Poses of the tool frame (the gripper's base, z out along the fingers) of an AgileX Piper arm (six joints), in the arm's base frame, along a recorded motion.
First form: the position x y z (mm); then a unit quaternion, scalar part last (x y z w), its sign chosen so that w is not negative.
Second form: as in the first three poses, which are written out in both.
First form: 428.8 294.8 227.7 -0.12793 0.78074 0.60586 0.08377
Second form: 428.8 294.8 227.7 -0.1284 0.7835 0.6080 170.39
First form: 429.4 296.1 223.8 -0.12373 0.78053 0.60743 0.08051
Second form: 429.4 296.1 223.8 -0.1241 0.7831 0.6094 170.76
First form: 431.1 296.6 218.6 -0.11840 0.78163 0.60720 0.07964
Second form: 431.1 296.6 218.6 -0.1188 0.7841 0.6091 170.86
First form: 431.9 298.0 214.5 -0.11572 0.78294 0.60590 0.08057
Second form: 431.9 298.0 214.5 -0.1161 0.7855 0.6079 170.76
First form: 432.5 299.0 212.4 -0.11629 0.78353 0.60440 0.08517
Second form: 432.5 299.0 212.4 -0.1167 0.7864 0.6066 170.23
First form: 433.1 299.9 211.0 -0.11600 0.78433 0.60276 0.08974
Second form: 433.1 299.9 211.0 -0.1165 0.7875 0.6052 169.70
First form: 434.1 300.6 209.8 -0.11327 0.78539 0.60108 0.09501
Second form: 434.1 300.6 209.8 -0.1138 0.7890 0.6038 169.10
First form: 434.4 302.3 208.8 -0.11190 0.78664 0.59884 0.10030
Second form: 434.4 302.3 208.8 -0.1125 0.7906 0.6019 168.49
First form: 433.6 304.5 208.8 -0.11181 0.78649 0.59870 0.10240
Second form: 433.6 304.5 208.8 -0.1124 0.7906 0.6019 168.25
